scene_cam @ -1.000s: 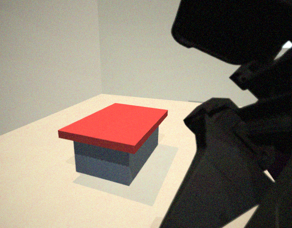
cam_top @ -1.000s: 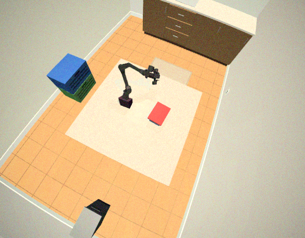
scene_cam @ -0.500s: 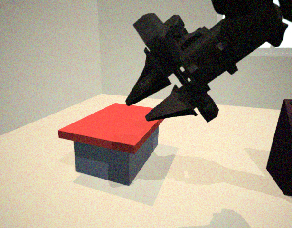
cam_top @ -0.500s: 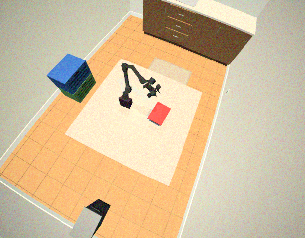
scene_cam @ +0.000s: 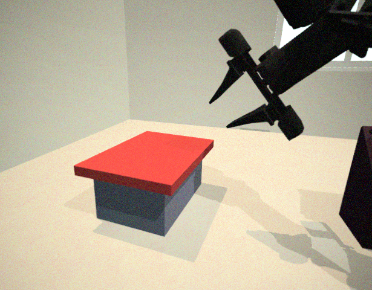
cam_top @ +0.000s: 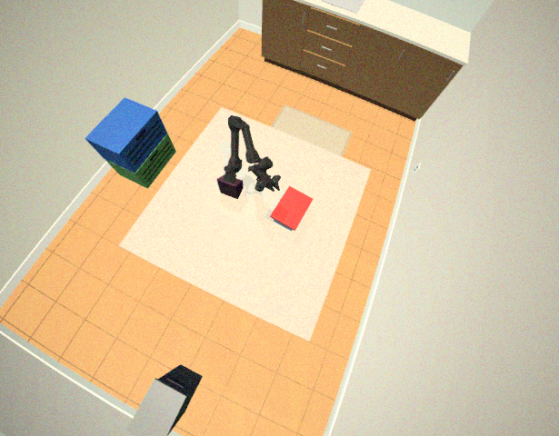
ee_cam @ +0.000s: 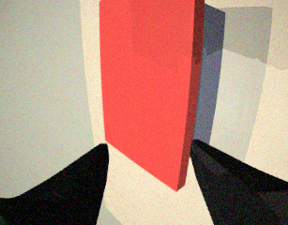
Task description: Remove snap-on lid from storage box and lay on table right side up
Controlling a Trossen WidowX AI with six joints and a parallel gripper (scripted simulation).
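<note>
Right now the red lid is 12 cm ahead of my gripper tip, 9 cm below it and 3 cm to the right of it. From my gripper tip the other things lie so: storage box: 14 cm below, 12 cm ahead, 3 cm to the right.
</note>
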